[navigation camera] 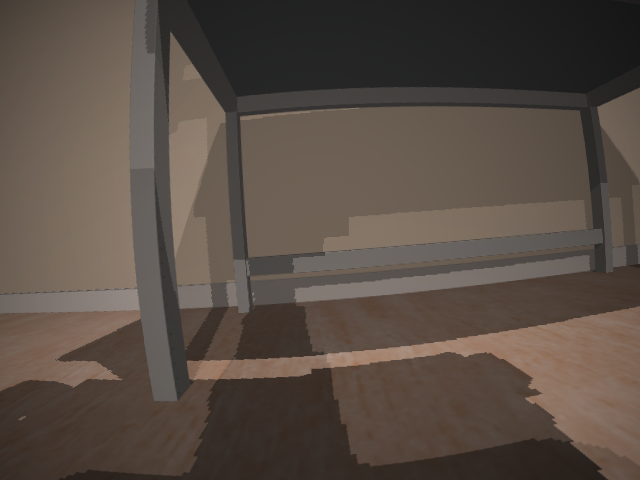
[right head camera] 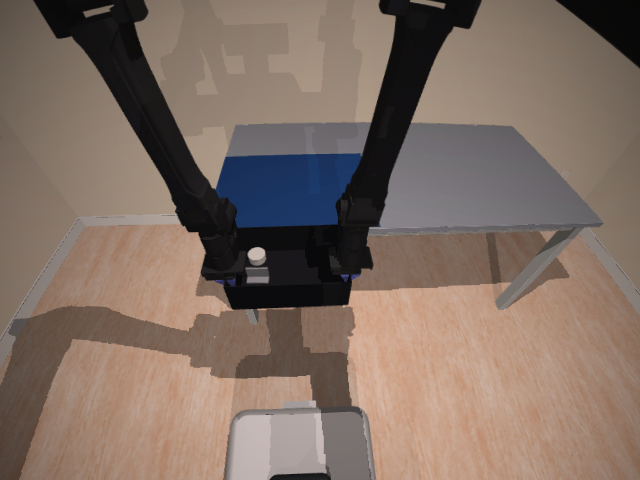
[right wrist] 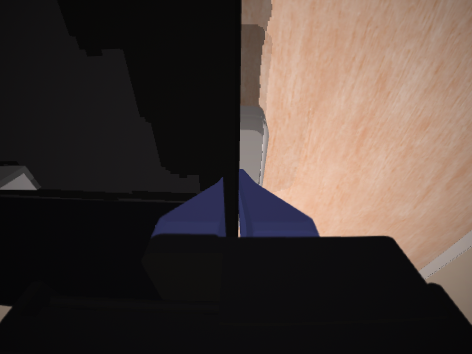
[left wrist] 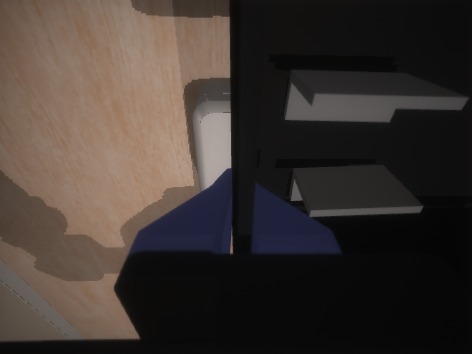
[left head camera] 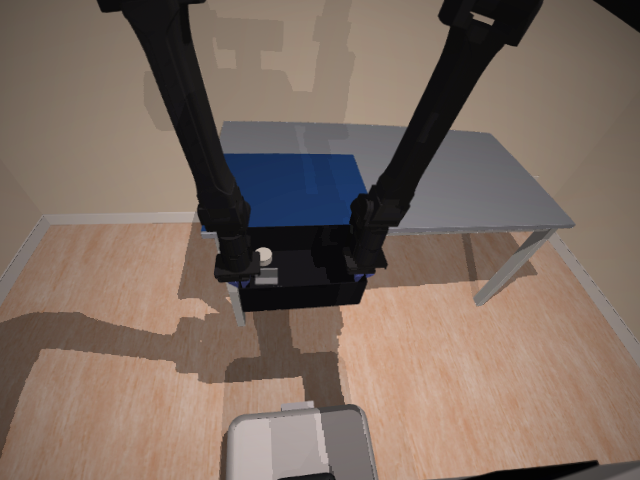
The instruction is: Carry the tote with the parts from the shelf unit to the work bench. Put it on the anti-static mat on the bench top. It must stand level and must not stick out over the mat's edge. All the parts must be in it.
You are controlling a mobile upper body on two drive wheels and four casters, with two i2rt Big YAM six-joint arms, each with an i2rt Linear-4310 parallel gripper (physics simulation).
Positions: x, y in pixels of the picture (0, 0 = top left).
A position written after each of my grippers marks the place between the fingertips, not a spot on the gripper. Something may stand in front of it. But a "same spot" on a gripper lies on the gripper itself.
my left gripper: right head camera 233, 286; left wrist 235, 178; left head camera 243, 288; not seen in the navigation camera view (out of frame); not seen in the right wrist view (out of frame)
my right gripper: right head camera; right wrist 236, 176; left head camera; not seen in the navigation camera view (out of frame); not seen in the left wrist view (out of frame)
black tote: right head camera; right wrist; left wrist 418, 146; left head camera 311, 268; not seen in the navigation camera view (out of frame)
same spot on black tote: (right wrist: 120, 119) = (right head camera: 312, 279)
same spot on my right gripper: (left head camera: 358, 273) = (right head camera: 343, 273)
